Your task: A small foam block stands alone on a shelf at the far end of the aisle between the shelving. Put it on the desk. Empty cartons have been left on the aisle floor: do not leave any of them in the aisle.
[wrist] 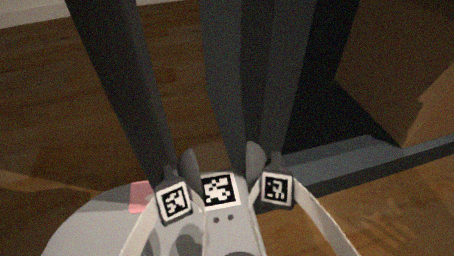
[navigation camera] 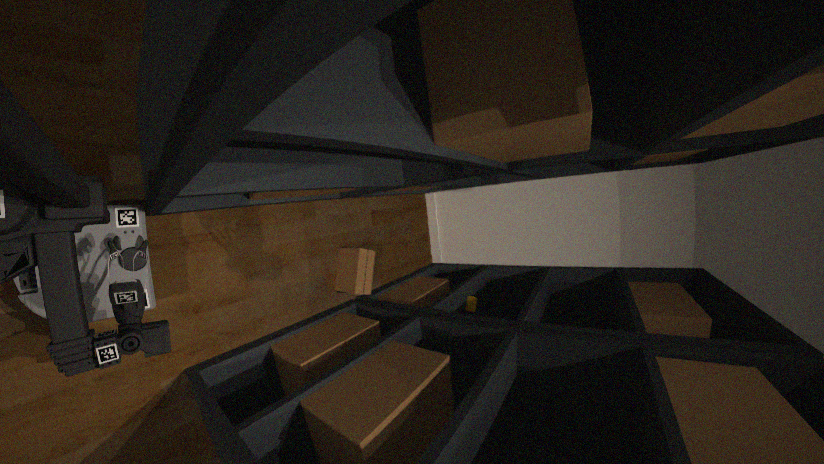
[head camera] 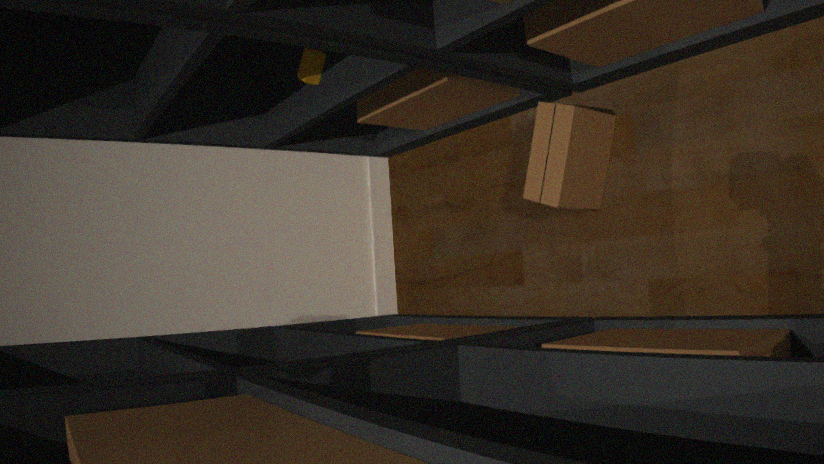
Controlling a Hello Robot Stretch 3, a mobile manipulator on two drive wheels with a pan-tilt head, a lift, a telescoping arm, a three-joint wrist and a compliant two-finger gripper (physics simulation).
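Places are measured from the robot's base along level axes (x ahead, y left, z up), in metres.
Pixels of known places: gripper, fingertip midpoint: [navigation camera: 128, 236]; robot's base, origin of the base link: [navigation camera: 132, 257].
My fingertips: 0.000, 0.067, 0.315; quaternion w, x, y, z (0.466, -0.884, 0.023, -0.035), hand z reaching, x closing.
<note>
For each thing: its top centre in the pictures, then the offset to it from my fingertips, as dx, dy, dz.
- yellow foam block, middle of its top: [head camera: 304, 65] [navigation camera: 474, 304] +1.514, -0.581, +0.264
- closed brown carton, middle of its top: [head camera: 547, 153] [navigation camera: 365, 271] +0.987, -0.282, -0.135
- large carton, middle of its top: [navigation camera: 581, 73] +0.650, +0.281, +0.946
The views are turned sideways. The yellow foam block [head camera: 311, 66] [navigation camera: 471, 303] stands small and far off, on a low shelf near the far wall, in the rack at the top of the head view and bottom of the navigation view. One closed brown carton [head camera: 585, 158] [navigation camera: 352, 272] lies on the aisle floor beside that rack's post. My gripper [navigation camera: 128, 244] [wrist: 221, 162] is folded in over my grey base; its fingertips stand apart with nothing between them. It is far from block and carton. The desk does not show.
The same rack holds cartons [head camera: 438, 103] [navigation camera: 374, 391]. The opposite rack [head camera: 518, 371] [navigation camera: 345, 103] runs close along the aisle's other side and holds a large carton [head camera: 230, 432] [navigation camera: 507, 86]. A pale wall [head camera: 190, 242] [navigation camera: 530, 224] closes the aisle. A rack post [wrist: 225, 75] rises close beyond my gripper.
</note>
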